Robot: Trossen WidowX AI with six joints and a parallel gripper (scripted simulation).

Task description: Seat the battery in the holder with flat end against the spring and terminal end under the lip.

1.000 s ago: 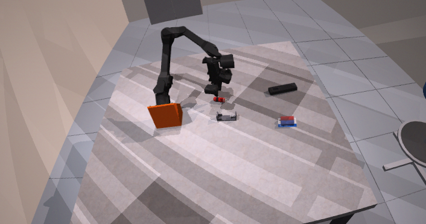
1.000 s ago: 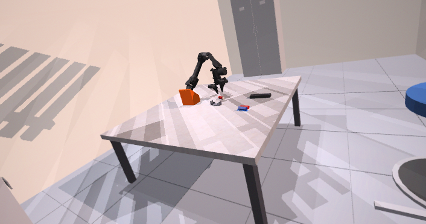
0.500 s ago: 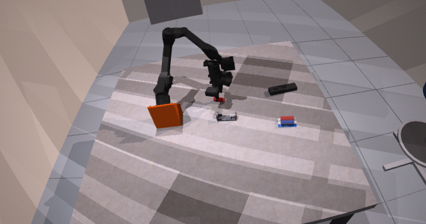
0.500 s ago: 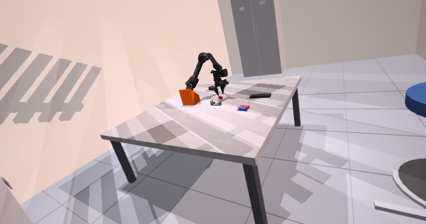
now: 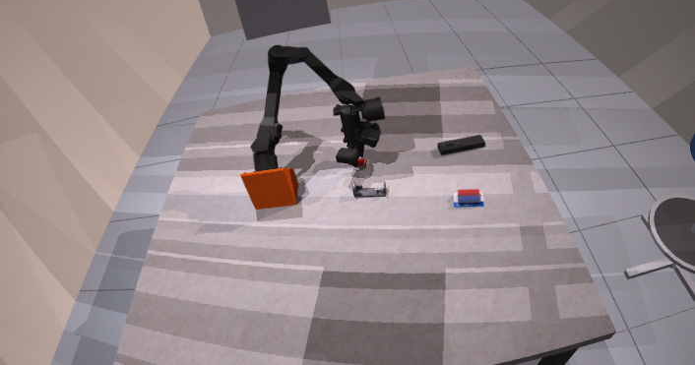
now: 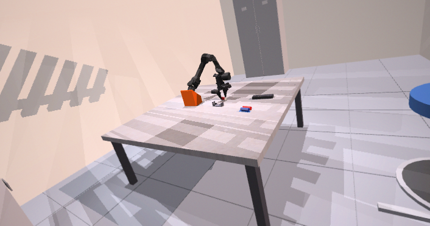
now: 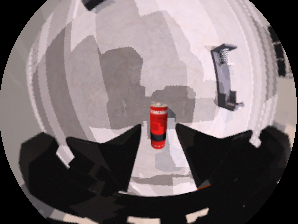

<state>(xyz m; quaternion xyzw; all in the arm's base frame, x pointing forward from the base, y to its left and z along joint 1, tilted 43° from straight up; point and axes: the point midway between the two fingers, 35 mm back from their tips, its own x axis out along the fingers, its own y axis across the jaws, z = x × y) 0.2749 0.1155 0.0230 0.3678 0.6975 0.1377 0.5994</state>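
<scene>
Now: gripper tip right at the battery. Also, from my gripper tip: black remote-like bar: 350 mm ahead, 30 mm to the left.
</scene>
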